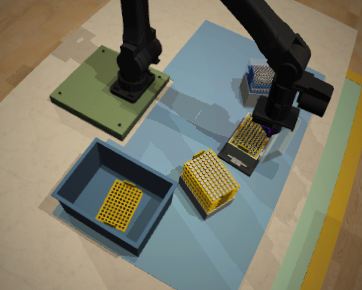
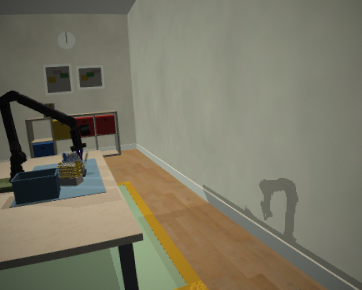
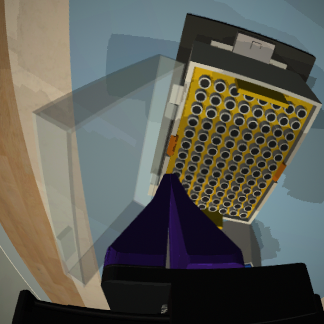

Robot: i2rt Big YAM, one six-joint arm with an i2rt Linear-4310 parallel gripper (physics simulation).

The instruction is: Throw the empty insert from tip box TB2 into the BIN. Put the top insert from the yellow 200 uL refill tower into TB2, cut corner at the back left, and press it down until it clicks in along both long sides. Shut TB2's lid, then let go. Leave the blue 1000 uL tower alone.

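Tip box TB2 stands on the mat. Its clear lid is open beside one long side. A yellow insert full of tips sits in TB2, with an orange catch visible at each long side; whether both are clicked in and where the cut corner is, I cannot tell. My gripper is shut and empty, its tips at the insert's lid-side long edge, towards the back. The empty insert lies in the bin. The yellow tower stands between bin and TB2.
The blue tower stands behind TB2, partly hidden by the arm. The arm's green base plate is at the back left. The blue mat lies under the boxes. The table edge runs beyond the lid side.
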